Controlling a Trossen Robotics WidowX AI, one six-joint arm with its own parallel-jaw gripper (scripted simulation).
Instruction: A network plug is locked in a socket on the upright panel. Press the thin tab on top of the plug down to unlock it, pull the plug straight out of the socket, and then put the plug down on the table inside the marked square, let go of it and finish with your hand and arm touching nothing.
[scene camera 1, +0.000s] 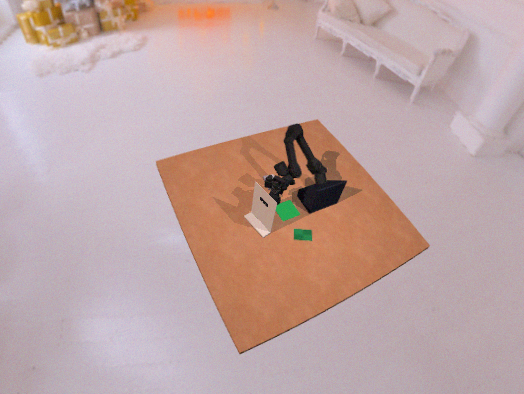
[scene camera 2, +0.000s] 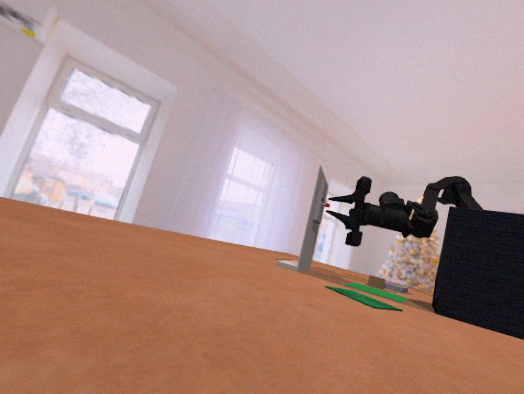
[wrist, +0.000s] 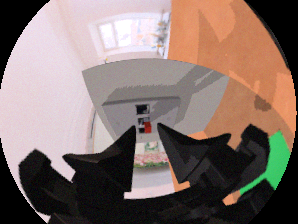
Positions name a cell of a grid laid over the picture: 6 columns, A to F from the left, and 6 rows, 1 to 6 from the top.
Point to an upright panel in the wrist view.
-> D3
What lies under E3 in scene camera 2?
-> My gripper.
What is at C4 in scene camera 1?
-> An upright panel.
